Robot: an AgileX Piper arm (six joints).
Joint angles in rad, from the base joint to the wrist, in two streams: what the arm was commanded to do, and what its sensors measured. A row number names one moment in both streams.
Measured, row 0: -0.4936 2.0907 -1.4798 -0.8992 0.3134 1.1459
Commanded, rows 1 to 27: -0.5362 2.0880 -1.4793 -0.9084 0.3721 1.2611; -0.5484 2.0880 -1.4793 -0.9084 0.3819 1.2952; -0.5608 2.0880 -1.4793 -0.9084 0.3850 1.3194; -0.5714 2.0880 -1.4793 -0.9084 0.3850 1.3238; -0.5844 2.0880 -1.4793 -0.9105 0.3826 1.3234; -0.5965 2.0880 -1.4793 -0.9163 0.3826 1.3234; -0.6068 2.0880 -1.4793 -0.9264 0.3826 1.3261; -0.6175 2.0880 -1.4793 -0.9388 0.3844 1.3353; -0.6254 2.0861 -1.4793 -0.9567 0.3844 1.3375; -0.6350 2.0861 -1.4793 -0.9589 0.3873 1.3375; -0.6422 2.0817 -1.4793 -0.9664 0.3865 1.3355; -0.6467 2.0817 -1.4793 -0.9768 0.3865 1.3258; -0.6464 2.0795 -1.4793 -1.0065 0.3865 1.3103; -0.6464 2.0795 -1.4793 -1.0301 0.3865 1.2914; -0.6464 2.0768 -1.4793 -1.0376 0.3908 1.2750; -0.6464 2.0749 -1.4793 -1.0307 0.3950 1.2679; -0.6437 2.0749 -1.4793 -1.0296 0.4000 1.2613; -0.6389 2.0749 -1.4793 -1.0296 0.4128 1.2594; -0.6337 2.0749 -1.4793 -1.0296 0.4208 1.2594; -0.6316 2.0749 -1.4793 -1.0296 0.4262 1.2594; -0.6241 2.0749 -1.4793 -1.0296 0.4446 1.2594; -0.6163 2.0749 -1.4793 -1.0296 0.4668 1.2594; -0.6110 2.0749 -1.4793 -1.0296 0.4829 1.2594; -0.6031 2.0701 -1.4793 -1.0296 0.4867 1.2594; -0.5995 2.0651 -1.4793 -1.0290 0.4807 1.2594; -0.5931 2.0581 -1.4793 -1.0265 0.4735 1.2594; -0.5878 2.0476 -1.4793 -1.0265 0.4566 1.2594
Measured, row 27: -0.6094 2.0824 -1.4798 -1.0222 0.4707 1.2679
